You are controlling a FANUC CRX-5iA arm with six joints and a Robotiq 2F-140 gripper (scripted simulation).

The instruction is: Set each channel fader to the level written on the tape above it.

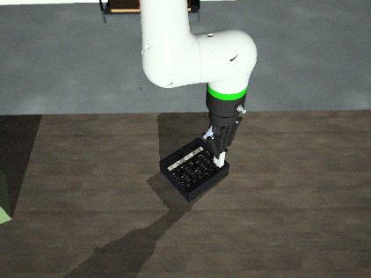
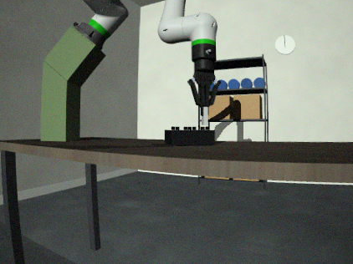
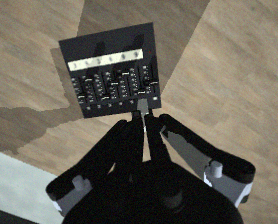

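My hand is 4 cm above the fader cap, 2 cm to the right of it and 2 cm past it.
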